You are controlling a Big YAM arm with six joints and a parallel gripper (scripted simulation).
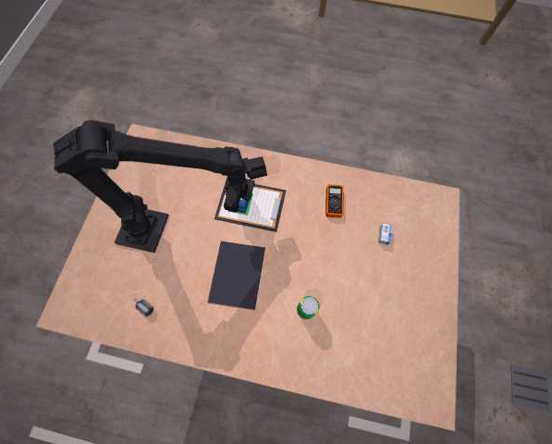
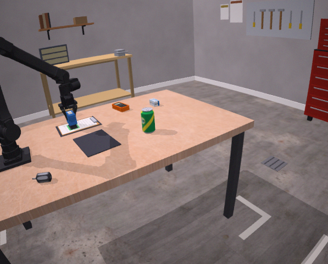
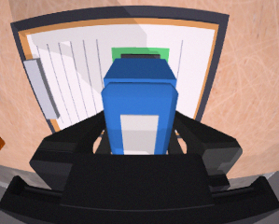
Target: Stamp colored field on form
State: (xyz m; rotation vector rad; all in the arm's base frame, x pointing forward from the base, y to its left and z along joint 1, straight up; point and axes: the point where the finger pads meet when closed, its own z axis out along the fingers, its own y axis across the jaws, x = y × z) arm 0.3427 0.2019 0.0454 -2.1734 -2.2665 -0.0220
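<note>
Right now my hand is 10 mm above the stamp. The rest, counted from my hand: dark mat: 60 mm ahead, 280 mm to the right, 60 mm below; then orange multimeter: 350 mm ahead, 100 mm to the left, 40 mm below; then clipboard: 40 mm ahead, 10 mm to the left, 60 mm below.
</note>
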